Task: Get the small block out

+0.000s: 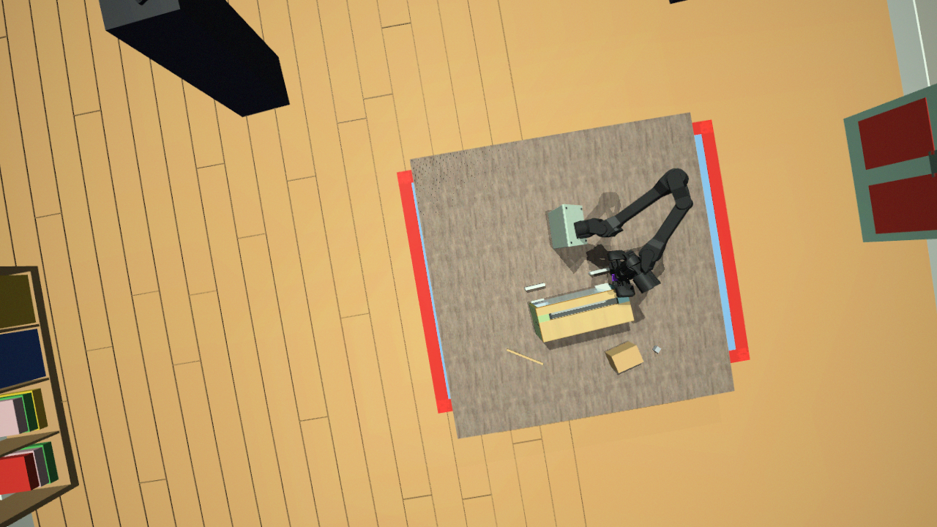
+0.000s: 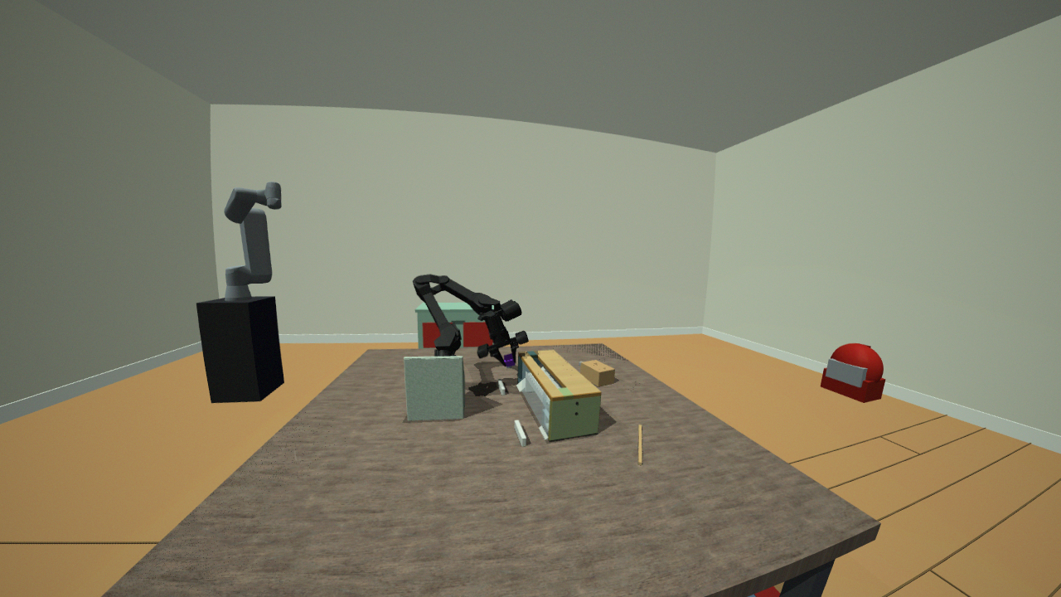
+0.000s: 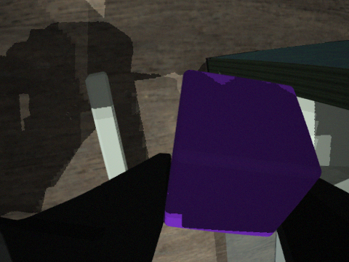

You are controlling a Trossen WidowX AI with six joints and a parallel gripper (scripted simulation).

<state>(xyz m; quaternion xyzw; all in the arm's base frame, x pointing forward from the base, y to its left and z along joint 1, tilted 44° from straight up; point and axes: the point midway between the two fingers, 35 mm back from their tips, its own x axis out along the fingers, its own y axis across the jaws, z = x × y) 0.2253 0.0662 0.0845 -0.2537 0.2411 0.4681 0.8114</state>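
Right now the small purple block is 1 cm to the left of my gripper tip and 1 cm above it. From my gripper tip the other things lie so: clear-fronted box 7 cm ahead, 17 cm to the right, 3 cm below; thin wooden stick 26 cm ahead, 43 cm to the right, 9 cm below; tan box 36 cm ahead, 6 cm below.
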